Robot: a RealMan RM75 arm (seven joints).
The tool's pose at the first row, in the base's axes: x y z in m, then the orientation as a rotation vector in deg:
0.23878 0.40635 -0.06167 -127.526 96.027 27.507
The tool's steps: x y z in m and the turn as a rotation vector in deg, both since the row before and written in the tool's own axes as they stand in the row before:
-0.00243 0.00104 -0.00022 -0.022 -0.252 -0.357
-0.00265 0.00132 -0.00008 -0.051 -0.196 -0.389
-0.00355 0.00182 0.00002 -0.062 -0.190 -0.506
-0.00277 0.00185 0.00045 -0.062 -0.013 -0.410
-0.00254 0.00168 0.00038 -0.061 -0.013 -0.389
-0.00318 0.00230 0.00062 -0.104 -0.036 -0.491
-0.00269 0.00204 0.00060 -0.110 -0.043 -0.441
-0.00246 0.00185 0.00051 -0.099 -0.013 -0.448
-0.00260 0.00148 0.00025 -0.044 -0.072 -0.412
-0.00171 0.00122 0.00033 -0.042 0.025 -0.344
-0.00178 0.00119 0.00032 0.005 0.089 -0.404
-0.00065 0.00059 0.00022 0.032 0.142 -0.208
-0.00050 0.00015 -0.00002 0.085 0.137 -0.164
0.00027 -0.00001 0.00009 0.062 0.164 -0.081
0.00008 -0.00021 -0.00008 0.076 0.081 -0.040
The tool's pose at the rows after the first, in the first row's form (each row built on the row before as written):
0.23717 0.40806 -0.06044 -127.651 95.479 27.700
0.23521 0.40993 -0.05925 -127.852 94.924 27.854
0.23250 0.41246 -0.05776 -128.146 94.233 27.982
0.22992 0.41448 -0.05701 -128.475 93.743 27.949
0.22756 0.41631 -0.05629 -128.787 93.277 27.920
0.22439 0.41858 -0.05554 -129.187 92.681 27.929
0.22159 0.42048 -0.05498 -129.550 92.141 27.963
0.21904 0.42219 -0.05444 -129.925 91.604 27.953
0.21680 0.42400 -0.05358 -130.198 91.076 27.964
0.21507 0.42517 -0.05318 -130.479 90.675 27.888
0.21334 0.42640 -0.05274 -130.804 90.226 27.686
0.21255 0.42684 -0.05269 -131.005 90.037 27.453
0.21224 0.42719 -0.05246 -131.134 89.893 27.189
0.21233 0.42701 -0.05266 -131.239 89.865 26.937
0.21256 0.42698 -0.05261 -131.257 89.846 26.772

